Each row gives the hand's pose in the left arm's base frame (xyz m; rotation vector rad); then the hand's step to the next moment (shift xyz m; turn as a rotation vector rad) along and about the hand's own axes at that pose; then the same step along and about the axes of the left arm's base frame.
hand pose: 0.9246 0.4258 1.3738 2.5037 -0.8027 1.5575
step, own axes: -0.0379 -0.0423 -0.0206 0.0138 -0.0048 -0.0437
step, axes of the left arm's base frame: -0.0097 0.0579 -0.0143 -0.0284 0.0135 0.0336
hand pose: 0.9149 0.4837 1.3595 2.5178 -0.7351 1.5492
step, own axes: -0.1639 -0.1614 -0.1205 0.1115 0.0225 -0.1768
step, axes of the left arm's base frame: -0.0865 0.2382 -0.0566 -0.1133 -0.0016 0.1771
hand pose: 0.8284 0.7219 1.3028 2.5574 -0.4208 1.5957
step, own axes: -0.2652 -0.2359 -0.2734 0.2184 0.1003 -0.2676
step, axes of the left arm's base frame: -0.2795 0.3357 -0.0998 -0.1697 -0.0747 0.3082
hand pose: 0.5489 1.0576 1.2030 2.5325 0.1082 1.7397
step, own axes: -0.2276 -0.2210 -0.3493 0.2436 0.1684 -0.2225
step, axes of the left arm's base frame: -0.4119 0.2035 -0.1074 -0.1172 -0.1408 0.3219
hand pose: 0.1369 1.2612 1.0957 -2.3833 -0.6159 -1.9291
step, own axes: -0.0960 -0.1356 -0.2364 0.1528 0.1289 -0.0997
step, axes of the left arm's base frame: -0.2790 0.0371 -0.0655 -0.0290 -0.0997 0.1978
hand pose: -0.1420 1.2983 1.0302 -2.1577 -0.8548 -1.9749
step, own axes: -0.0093 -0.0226 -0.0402 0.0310 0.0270 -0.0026
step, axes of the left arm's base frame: -0.0461 -0.0014 -0.0091 0.0102 -0.0134 0.0376
